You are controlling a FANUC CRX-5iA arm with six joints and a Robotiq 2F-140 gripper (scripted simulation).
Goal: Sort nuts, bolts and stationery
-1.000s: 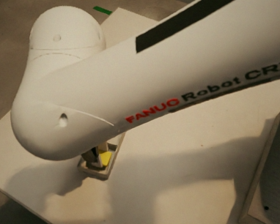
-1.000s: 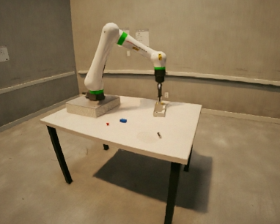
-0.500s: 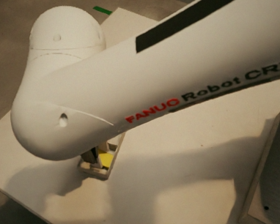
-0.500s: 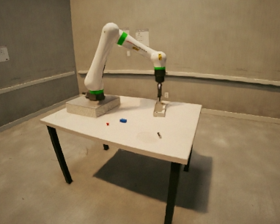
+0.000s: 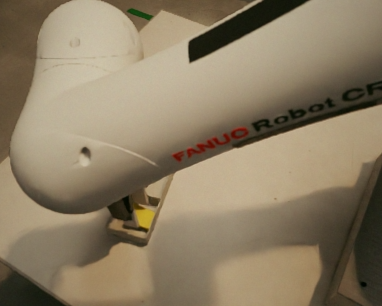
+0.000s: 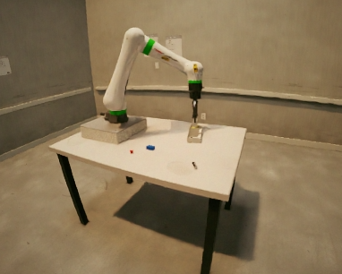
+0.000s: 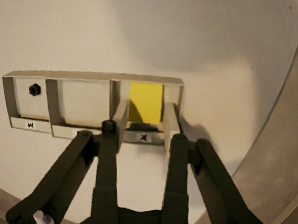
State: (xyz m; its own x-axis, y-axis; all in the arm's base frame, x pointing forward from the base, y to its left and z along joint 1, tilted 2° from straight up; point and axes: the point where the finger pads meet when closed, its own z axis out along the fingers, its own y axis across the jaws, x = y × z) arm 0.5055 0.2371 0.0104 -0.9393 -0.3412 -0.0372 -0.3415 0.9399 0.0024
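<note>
My hand is 5 cm above the yellow pad and 1 cm past it. Round my hand: pale bin (8 cm to the right, 5 cm below, 4 cm ahead); then grey item (6 cm below); then black nut (16 cm to the right, 6 cm below, 5 cm ahead).
</note>
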